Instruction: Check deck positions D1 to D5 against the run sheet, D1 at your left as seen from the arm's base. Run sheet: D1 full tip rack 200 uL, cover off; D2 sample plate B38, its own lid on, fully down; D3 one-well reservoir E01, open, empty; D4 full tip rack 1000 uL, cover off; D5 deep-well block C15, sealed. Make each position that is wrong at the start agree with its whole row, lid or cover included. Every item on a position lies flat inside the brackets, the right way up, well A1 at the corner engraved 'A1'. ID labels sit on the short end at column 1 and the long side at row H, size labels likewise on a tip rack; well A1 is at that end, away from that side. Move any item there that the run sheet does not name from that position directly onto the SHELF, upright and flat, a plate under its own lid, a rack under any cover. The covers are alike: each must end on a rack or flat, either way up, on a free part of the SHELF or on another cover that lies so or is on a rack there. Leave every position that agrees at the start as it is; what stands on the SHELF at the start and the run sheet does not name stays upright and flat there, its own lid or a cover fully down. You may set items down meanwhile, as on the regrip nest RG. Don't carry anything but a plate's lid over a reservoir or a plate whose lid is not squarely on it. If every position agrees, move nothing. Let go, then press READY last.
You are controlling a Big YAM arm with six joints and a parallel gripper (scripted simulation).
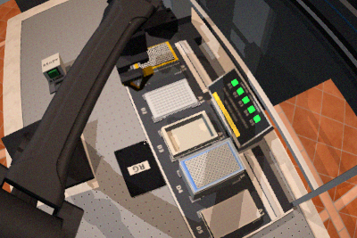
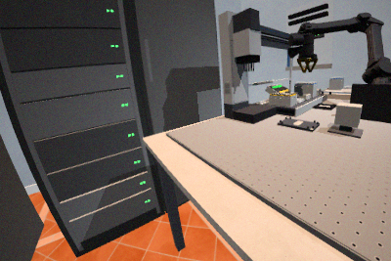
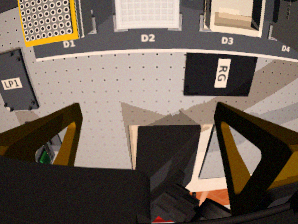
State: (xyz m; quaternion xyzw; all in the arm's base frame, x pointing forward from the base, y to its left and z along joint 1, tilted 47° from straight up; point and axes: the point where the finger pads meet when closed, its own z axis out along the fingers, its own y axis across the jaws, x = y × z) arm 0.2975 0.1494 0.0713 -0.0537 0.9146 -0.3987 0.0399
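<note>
Now: the one-well reservoir 10 cm ahead of my hand, 12 cm to the right of it and 18 cm below it. The rest, counted from my hand: blue-framed tip rack: 11 cm ahead, 23 cm to the right, 12 cm below; then yellow-framed tip rack: 8 cm ahead, 14 cm to the left, 14 cm below; then black regrip nest: 6 cm behind, 15 cm to the right, 23 cm below.
</note>
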